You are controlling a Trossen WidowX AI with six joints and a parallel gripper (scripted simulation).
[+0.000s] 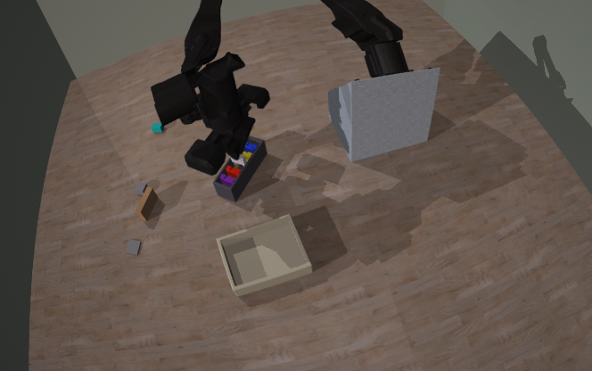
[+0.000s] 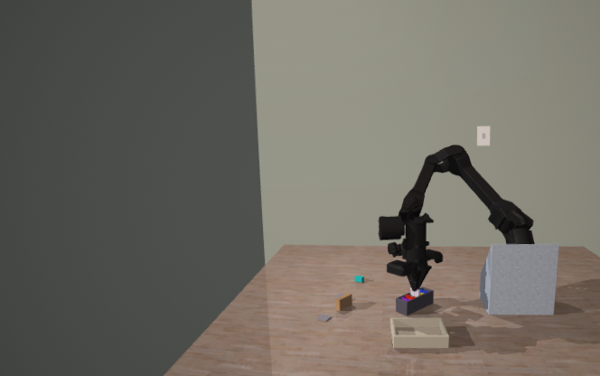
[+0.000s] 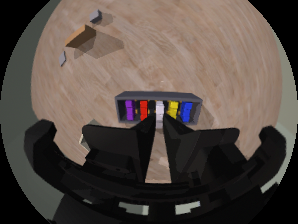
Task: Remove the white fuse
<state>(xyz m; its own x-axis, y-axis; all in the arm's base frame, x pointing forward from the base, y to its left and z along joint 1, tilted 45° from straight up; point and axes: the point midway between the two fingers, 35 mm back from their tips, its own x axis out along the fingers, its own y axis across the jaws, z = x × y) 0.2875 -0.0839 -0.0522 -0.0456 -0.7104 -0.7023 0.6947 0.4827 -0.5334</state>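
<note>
Now: gripper tip 30 mm past the blue fuse, 30 mm to the left of it and 30 mm above it. Also, from my gripper tip: white fuse 10 mm below; then beige tray 10 mm ahead, 180 mm to the left, 50 mm below; then brown block 210 mm ahead, 10 mm to the left, 30 mm below.
</note>
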